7 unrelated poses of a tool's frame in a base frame.
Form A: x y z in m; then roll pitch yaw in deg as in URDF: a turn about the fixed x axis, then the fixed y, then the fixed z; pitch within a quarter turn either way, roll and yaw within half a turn.
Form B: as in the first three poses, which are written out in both.
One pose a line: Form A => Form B
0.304 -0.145 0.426 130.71 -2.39 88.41 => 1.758 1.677 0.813 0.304 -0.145 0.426
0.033 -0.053 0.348 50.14 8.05 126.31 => 0.334 1.010 1.974 0.033 -0.053 0.348
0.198 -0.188 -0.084 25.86 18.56 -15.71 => 0.489 0.255 -0.340 0.198 -0.188 -0.084
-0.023 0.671 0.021 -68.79 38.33 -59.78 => -0.711 1.087 -0.494 -0.023 0.671 0.021
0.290 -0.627 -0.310 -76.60 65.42 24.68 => -1.406 0.710 1.098 0.290 -0.627 -0.310
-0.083 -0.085 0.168 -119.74 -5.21 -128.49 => -1.117 2.168 -1.323 -0.083 -0.085 0.168
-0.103 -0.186 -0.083 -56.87 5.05 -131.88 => -0.405 1.151 -2.029 -0.103 -0.186 -0.083
